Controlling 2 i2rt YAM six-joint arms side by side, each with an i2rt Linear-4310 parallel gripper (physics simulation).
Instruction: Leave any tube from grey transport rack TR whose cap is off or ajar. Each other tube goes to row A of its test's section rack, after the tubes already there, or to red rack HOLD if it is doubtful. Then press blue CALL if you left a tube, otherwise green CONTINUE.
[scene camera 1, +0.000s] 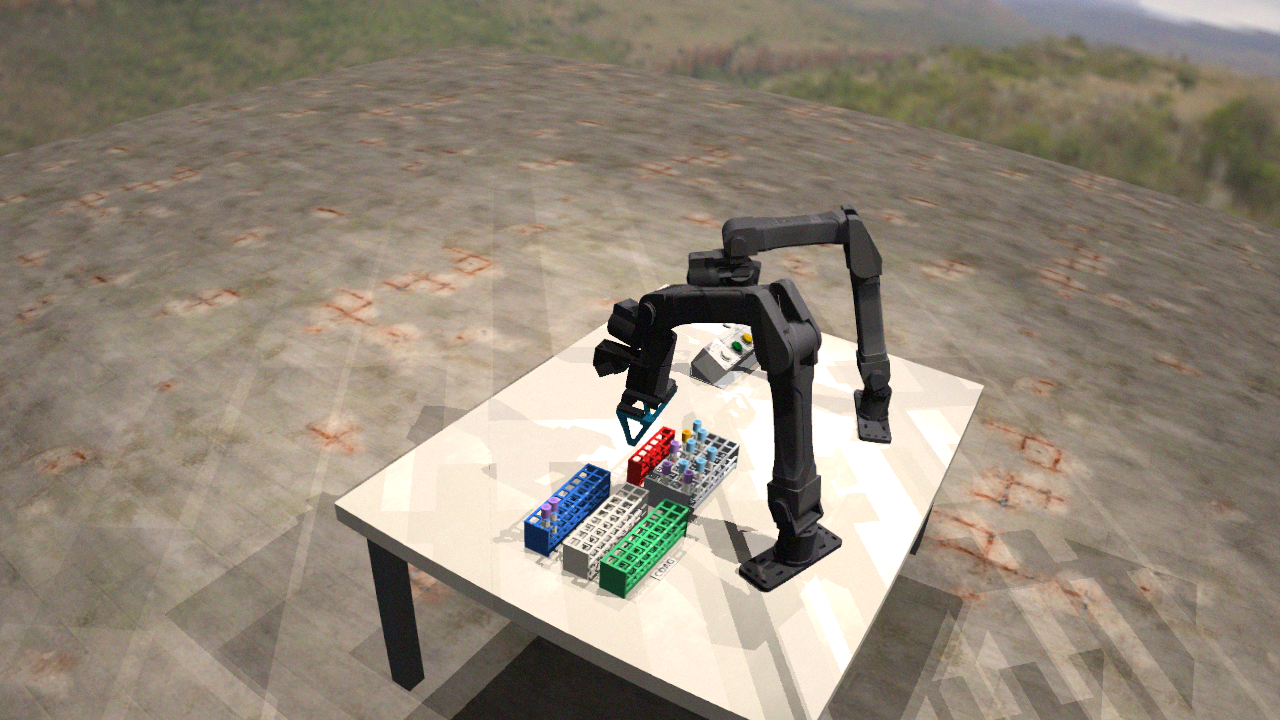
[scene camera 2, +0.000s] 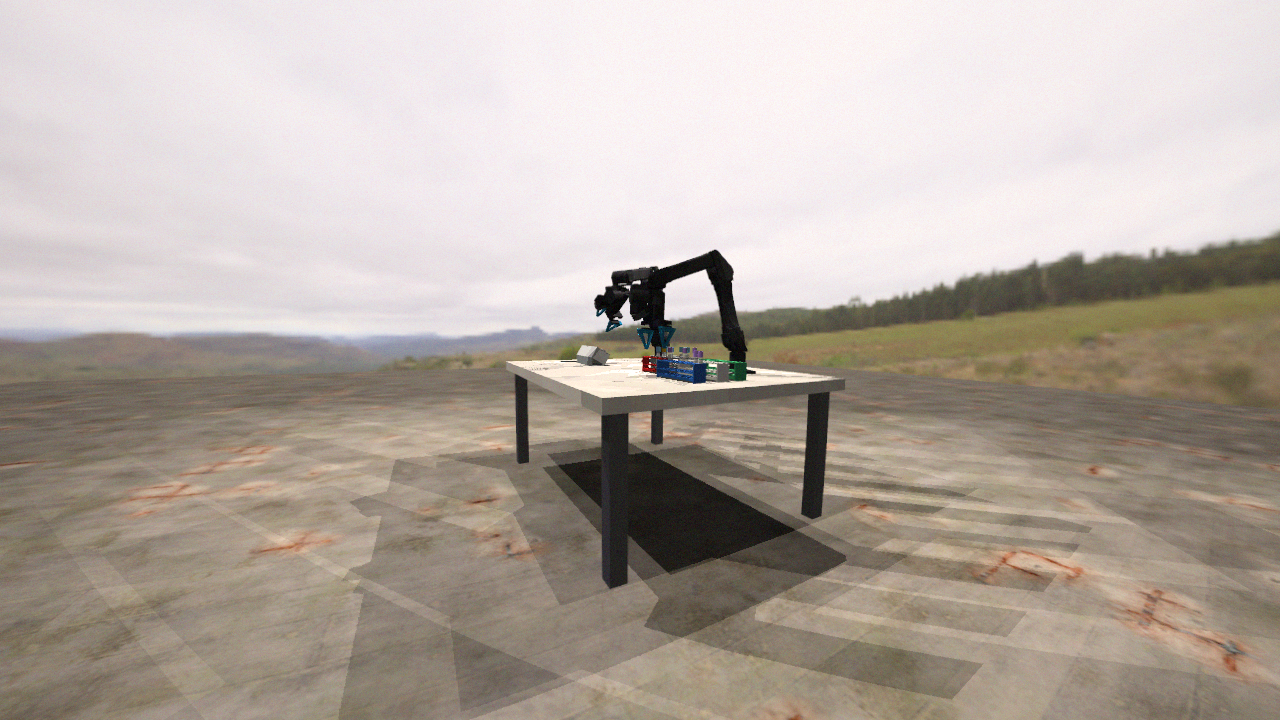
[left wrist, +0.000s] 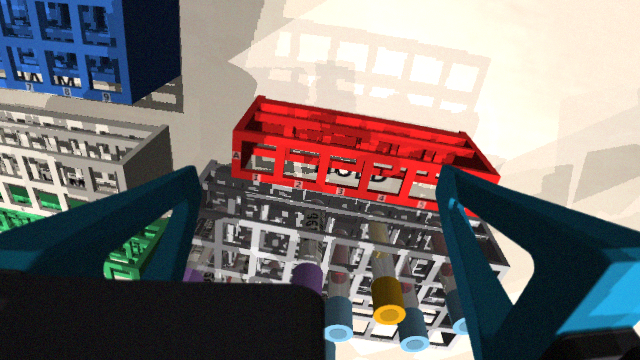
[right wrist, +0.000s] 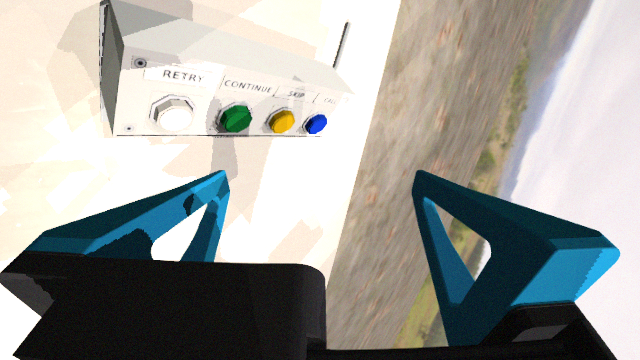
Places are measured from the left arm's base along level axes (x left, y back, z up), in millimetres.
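Where they show: left gripper, fingertip midpoint: (scene camera 1: 640, 433) (scene camera 2: 655, 348) (left wrist: 318, 178); right gripper, fingertip midpoint: (scene camera 2: 601, 324) (right wrist: 320, 180); left arm's base, link origin: (scene camera 1: 791, 558); right arm's base, link origin: (scene camera 1: 871, 417).
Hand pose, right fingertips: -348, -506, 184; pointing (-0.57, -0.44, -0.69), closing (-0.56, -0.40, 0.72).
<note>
Each offset is from my right fingertips to the top centre of the thing, as dx, dy, dz. "spot": to the spot under its first point.
Grey transport rack TR @(spot: +443, +278, -133) (scene camera 1: 664, 488) (left wrist: 215, 186) holds several tubes with light blue, purple and orange caps. An orange-capped tube @(+338, +212, -90) (left wrist: 388, 295), a purple-capped tube @(spot: +382, +219, -99) (left wrist: 306, 276) and a light-blue-capped tube @(+351, +239, -90) (left wrist: 338, 320) stand in it; my left wrist camera's housing hides part of the rack. Red rack HOLD (scene camera 1: 634, 469) (left wrist: 280, 165) beside it shows no tubes. My left gripper (scene camera 1: 637, 431) (left wrist: 318, 178) is open and empty above HOLD and TR. My right gripper (right wrist: 320, 180) is open and empty, away from green CONTINUE @(-21, -8, -109) (right wrist: 236, 118) and blue CALL @(-117, -36, -109) (right wrist: 316, 124).
The blue rack @(+595, +207, -127) (scene camera 1: 537, 538) (left wrist: 152, 50) holds purple-capped tubes @(+671, +248, -90) (scene camera 1: 546, 508) at its near end. The white rack (scene camera 1: 575, 562) (left wrist: 146, 159) and green rack @(spot: +645, +393, -151) (scene camera 1: 613, 578) stand alongside. The button box @(-38, -39, -100) (scene camera 1: 705, 365) (right wrist: 135, 95) also carries white RETRY @(+27, +7, -109) (right wrist: 175, 116) and yellow SKIP @(-69, -22, -109) (right wrist: 281, 121).
</note>
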